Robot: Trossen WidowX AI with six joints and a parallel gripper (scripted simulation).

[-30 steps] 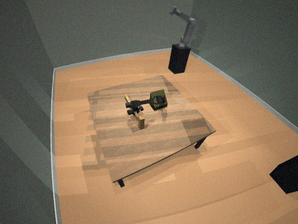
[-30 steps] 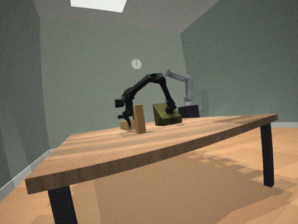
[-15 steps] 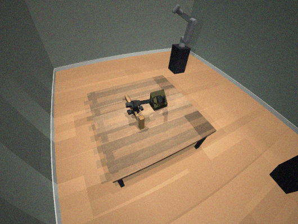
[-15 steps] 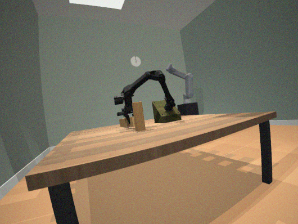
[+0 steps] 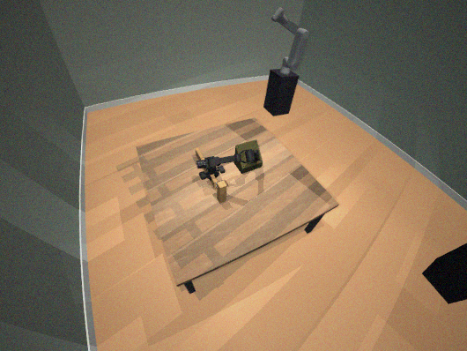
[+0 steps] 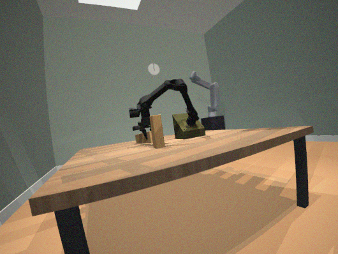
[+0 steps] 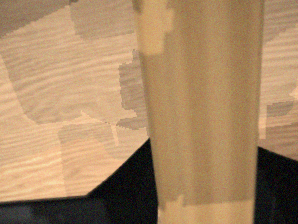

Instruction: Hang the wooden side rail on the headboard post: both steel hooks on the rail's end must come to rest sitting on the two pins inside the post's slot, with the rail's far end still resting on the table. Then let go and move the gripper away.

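Right now my gripper tip is 170 mm to the right of the headboard post and 40 mm below it.
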